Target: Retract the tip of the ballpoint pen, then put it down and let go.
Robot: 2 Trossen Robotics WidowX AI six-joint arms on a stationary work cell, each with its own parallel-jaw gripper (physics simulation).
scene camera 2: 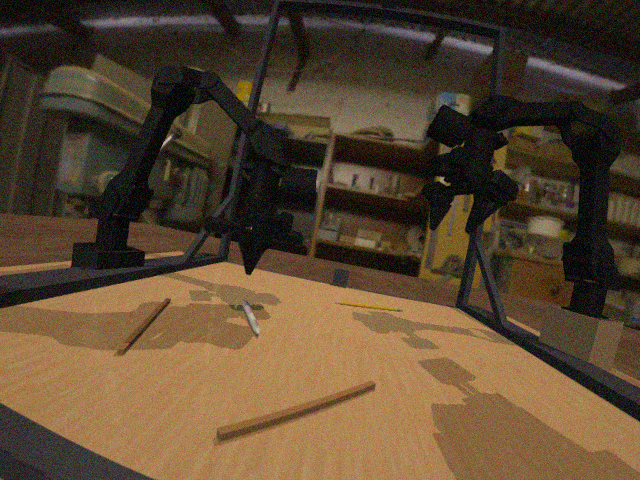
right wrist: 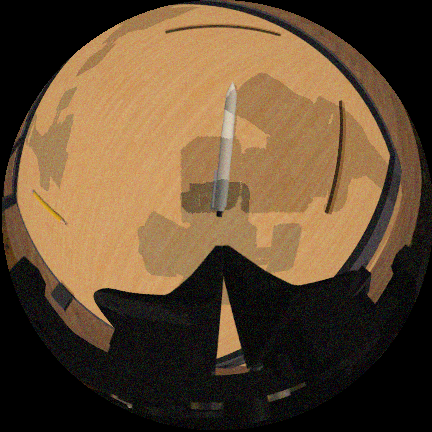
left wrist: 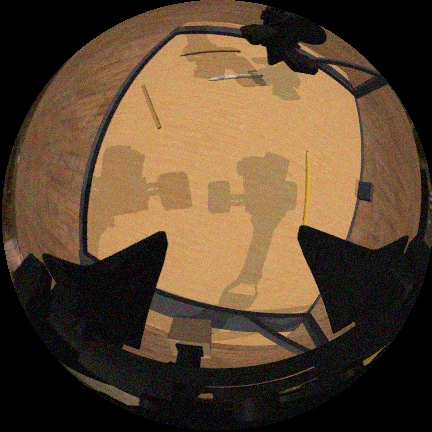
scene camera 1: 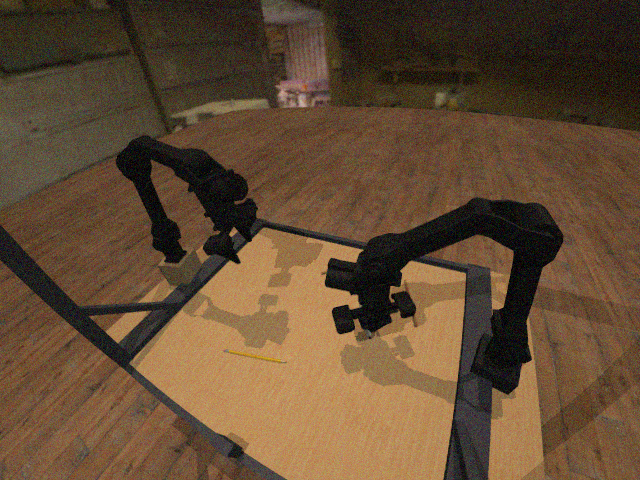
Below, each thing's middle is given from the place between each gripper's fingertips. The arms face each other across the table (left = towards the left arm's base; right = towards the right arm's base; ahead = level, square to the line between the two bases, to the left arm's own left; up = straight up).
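Labels:
The white ballpoint pen [right wrist: 221, 179] is 70 mm ahead of my right hand, 40 mm to the left of it and 50 mm below it. Going by their middles, of the things named here the white ballpoint pen is the nearest to my right hand. There is the tan block [scene camera 2: 594, 340] too, and from my right hand it is 710 mm to the left, 20 mm ahead and 10 mm below.
Counting from my left hand instead, I find the white ballpoint pen 320 mm to the right, 40 mm ahead and 210 mm below, while the tan block is 360 mm to the left, 10 mm behind and 160 mm below. By its middle, the pen is nearer to my right hand than to my left hand.

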